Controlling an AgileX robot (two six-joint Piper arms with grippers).
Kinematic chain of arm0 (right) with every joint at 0, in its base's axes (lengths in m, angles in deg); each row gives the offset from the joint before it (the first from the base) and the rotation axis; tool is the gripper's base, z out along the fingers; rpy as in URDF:
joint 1: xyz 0 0 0.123 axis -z
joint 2: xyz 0 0 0 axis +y
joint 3: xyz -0.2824 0 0.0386 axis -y
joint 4: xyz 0.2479 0 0.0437 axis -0.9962 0 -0.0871
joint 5: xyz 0 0 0 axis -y
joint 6: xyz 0.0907 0 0.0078 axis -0.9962 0 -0.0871
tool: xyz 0 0 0 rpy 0 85 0
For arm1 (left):
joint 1: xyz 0 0 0.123 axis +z
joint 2: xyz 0 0 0 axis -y
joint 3: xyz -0.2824 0 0.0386 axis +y
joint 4: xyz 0.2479 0 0.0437 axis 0.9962 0 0.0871
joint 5: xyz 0 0 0 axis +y
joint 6: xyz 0.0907 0 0.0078 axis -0.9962 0 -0.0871
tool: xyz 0 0 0 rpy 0 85 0
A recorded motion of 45 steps. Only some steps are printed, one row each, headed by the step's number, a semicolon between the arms.
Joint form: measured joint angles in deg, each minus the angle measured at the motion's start. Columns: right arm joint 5, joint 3, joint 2, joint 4, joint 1, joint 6; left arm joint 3, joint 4, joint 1, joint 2, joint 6, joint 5.
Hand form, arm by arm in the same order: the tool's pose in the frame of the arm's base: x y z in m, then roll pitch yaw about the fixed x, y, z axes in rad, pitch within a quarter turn. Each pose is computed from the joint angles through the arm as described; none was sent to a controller.
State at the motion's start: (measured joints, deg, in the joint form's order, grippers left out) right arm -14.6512 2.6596 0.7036 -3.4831 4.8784 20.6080; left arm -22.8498 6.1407 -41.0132 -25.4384 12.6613 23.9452
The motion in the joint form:
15: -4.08 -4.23 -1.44 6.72 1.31 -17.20; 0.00 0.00 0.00 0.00 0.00 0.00
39: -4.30 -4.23 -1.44 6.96 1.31 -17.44; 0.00 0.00 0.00 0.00 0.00 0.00
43: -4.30 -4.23 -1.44 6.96 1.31 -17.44; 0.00 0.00 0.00 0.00 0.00 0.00
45: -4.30 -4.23 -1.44 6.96 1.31 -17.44; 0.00 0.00 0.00 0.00 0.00 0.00
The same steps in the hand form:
15: 0.0532 -0.0074 0.1751 -2.7163 1.2917 -2.8281; 0.0749 -0.0599 0.2783 -2.8779 1.1834 2.7561
39: 0.0531 -0.0076 0.1747 -2.7215 1.2882 -2.8346; 0.0749 -0.0599 0.2783 -2.8779 1.1834 2.7561
43: 0.0531 -0.0076 0.1747 -2.7215 1.2882 -2.8346; 0.0749 -0.0599 0.2783 -2.8779 1.1834 2.7561
45: 0.0531 -0.0076 0.1747 -2.7215 1.2882 -2.8346; 0.0749 -0.0599 0.2783 -2.8779 1.1834 2.7561

